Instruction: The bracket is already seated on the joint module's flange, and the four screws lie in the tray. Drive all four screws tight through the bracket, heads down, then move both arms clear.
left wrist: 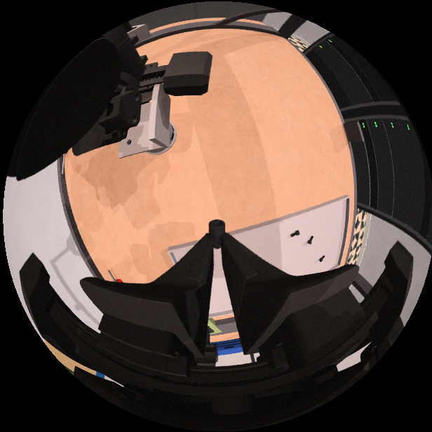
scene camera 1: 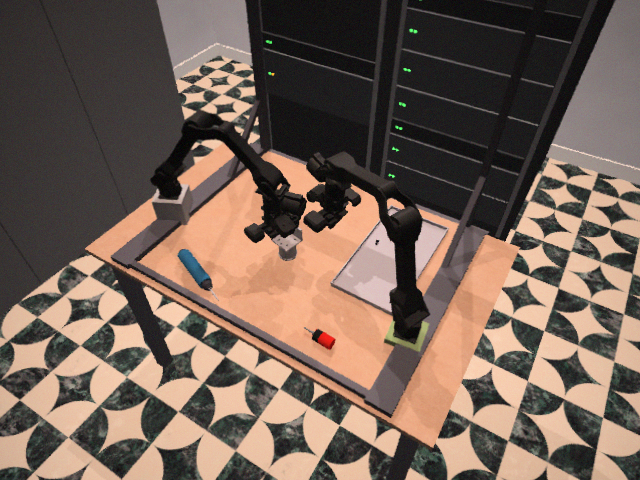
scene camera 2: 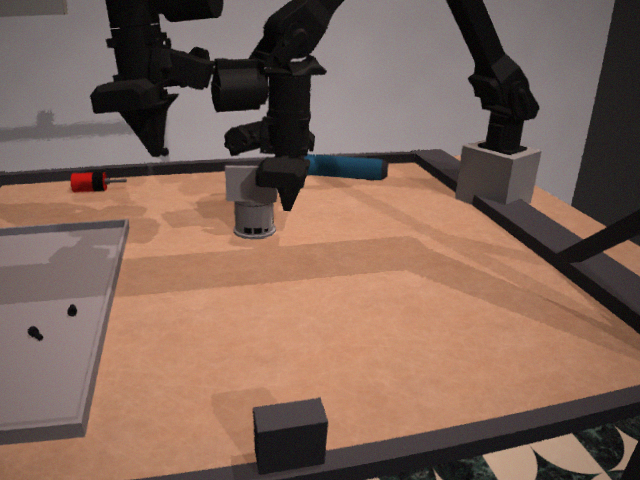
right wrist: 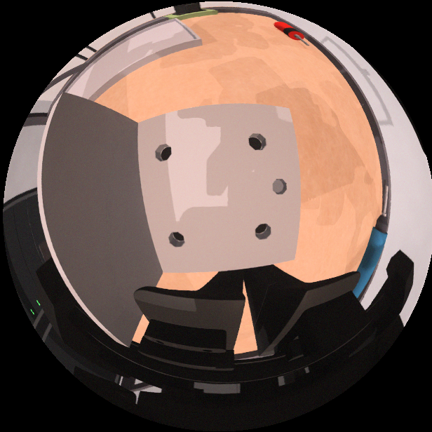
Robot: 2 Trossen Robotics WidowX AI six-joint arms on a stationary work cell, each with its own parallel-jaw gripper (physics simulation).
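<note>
The grey bracket sits on the upright joint module; four dark open holes and a lighter fifth show in the right wrist view. My left gripper is shut on a black screw, head up, above the table near the tray. Three more screws lie in the tray. My right gripper is shut and empty, its tips at the bracket's edge; I cannot tell whether they touch.
A blue screwdriver lies near the table's front edge, at the left in scene camera 1. A red screwdriver lies farther right along that edge. A dark block stands on the frame rail.
</note>
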